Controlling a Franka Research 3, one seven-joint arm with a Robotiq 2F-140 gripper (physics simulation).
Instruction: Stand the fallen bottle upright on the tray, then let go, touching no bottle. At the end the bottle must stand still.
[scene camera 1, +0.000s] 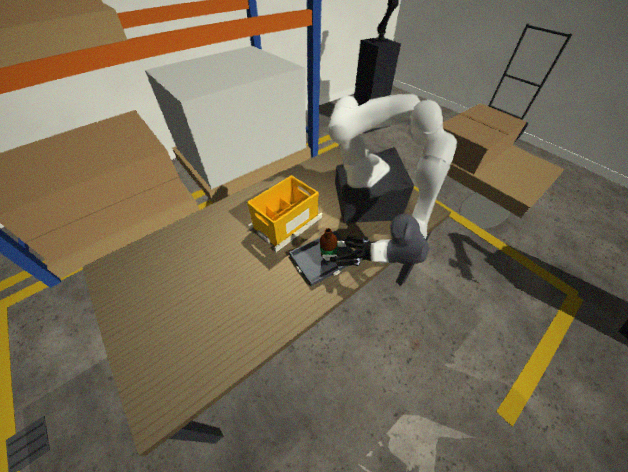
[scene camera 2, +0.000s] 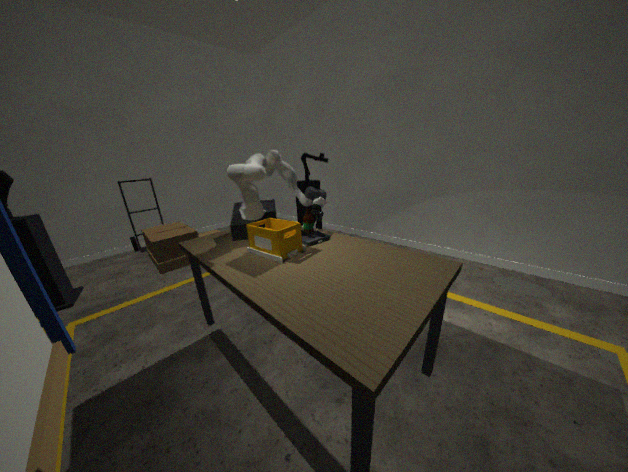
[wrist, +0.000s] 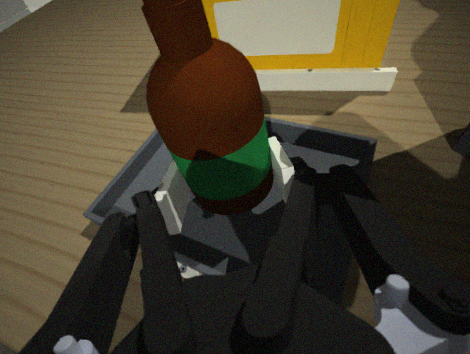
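Observation:
The brown bottle (scene camera 1: 328, 240) (scene camera 2: 307, 220) (wrist: 207, 100) with a green label is roughly upright, its neck up, over the dark grey tray (scene camera 1: 309, 276) (scene camera 2: 321, 237) (wrist: 120, 182). My gripper (scene camera 1: 329, 254) (wrist: 227, 163) is shut on the bottle near its lower part, with one pale fingertip on each side, and reaches in from the side. Whether the bottle's base touches the tray floor cannot be told, as the fingers and the label side hide it. In the scene camera 2 view the gripper is dark and small behind the bottle.
A yellow crate (scene camera 1: 298, 221) (scene camera 2: 263, 242) (wrist: 325, 60) with dividers stands close beside the tray on a white base (scene camera 1: 275, 247) (wrist: 330, 81). The arm's dark pedestal (scene camera 1: 375, 203) stands behind. The wooden table's (scene camera 1: 213, 324) (scene camera 2: 365, 294) long edge runs near the gripper.

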